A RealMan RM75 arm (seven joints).
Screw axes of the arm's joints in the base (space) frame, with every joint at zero. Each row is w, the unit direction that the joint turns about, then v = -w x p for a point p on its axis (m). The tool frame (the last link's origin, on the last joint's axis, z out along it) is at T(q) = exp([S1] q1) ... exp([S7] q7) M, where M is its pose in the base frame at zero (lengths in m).
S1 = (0, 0, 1, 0, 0, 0)
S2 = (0, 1, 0, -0.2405, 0, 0)
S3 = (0, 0, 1, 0, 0, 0)
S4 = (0, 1, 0, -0.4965, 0, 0)
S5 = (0, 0, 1, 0, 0, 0)
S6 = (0, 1, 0, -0.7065, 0, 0)
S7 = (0, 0, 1, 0, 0, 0)
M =
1 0 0 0
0 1 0 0
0 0 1 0.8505
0 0 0 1
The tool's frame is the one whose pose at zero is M.
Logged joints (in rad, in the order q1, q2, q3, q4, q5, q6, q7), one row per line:
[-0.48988 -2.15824 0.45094 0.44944 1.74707 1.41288 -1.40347]
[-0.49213 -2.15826 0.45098 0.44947 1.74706 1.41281 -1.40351]
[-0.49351 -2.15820 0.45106 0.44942 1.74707 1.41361 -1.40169]
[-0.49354 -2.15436 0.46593 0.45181 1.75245 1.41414 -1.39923]
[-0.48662 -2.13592 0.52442 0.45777 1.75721 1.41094 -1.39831]
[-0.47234 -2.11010 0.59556 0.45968 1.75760 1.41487 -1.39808]
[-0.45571 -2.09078 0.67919 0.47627 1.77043 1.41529 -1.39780]
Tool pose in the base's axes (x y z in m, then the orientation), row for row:
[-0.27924 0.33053 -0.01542 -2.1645 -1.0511 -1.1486]
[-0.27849 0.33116 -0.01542 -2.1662 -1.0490 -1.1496]
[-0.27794 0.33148 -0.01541 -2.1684 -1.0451 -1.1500]
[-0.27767 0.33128 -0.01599 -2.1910 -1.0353 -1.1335]
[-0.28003 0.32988 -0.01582 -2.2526 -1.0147 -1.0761]
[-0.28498 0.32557 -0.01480 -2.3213 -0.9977 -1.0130]
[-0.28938 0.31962 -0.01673 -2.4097 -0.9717 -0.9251]
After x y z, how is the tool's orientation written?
As a rotation vector, in radians.
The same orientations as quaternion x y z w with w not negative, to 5 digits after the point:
[-0.78898 -0.38314 -0.41868 0.23542]
[-0.78941 -0.38228 -0.41894 0.23494]
[-0.79012 -0.38081 -0.41904 0.23473]
[-0.79682 -0.37652 -0.41223 0.23105]
[-0.81514 -0.36719 -0.38940 0.22155]
[-0.83406 -0.35848 -0.36398 0.20820]
[-0.85769 -0.34586 -0.32927 0.19061]

